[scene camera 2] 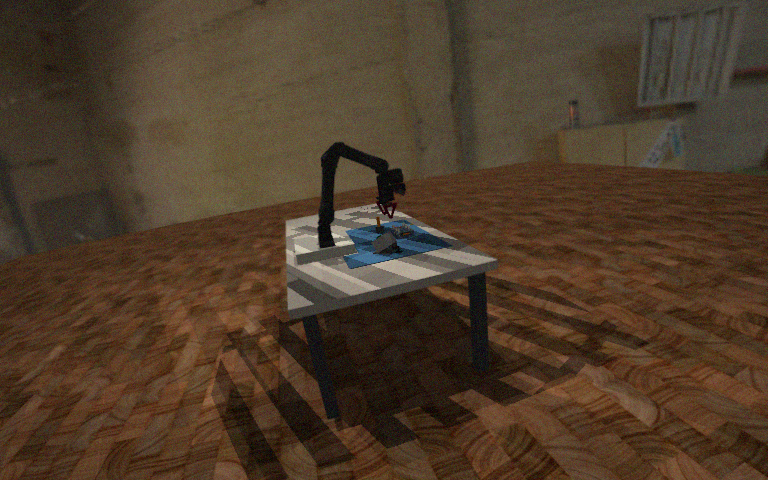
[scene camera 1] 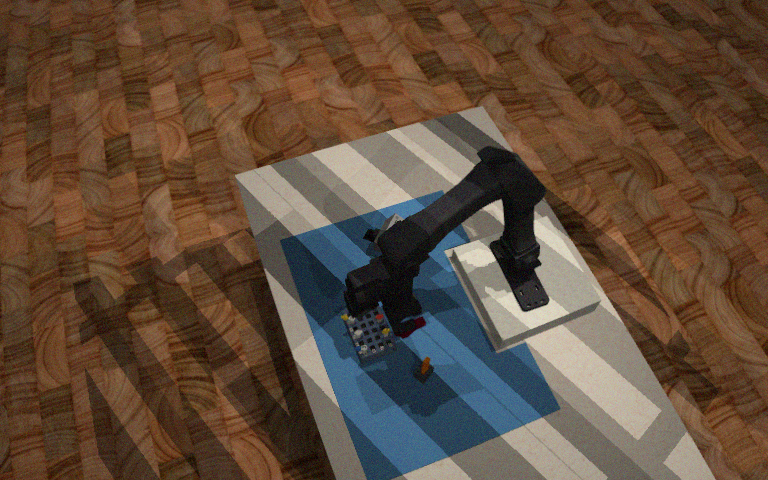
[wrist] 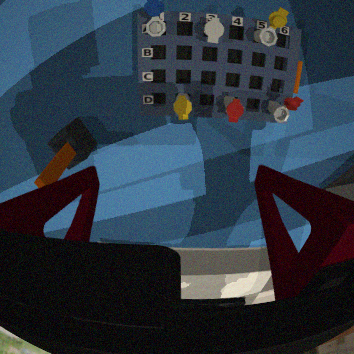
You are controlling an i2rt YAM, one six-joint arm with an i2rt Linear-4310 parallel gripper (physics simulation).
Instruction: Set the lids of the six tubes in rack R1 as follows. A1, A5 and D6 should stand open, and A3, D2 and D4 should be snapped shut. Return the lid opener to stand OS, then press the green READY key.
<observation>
The gripper is open and holds nothing. Also in view: an orange-handled tool. Also in view: a blue mat.
The gripper also shows in the wrist view.
</observation>
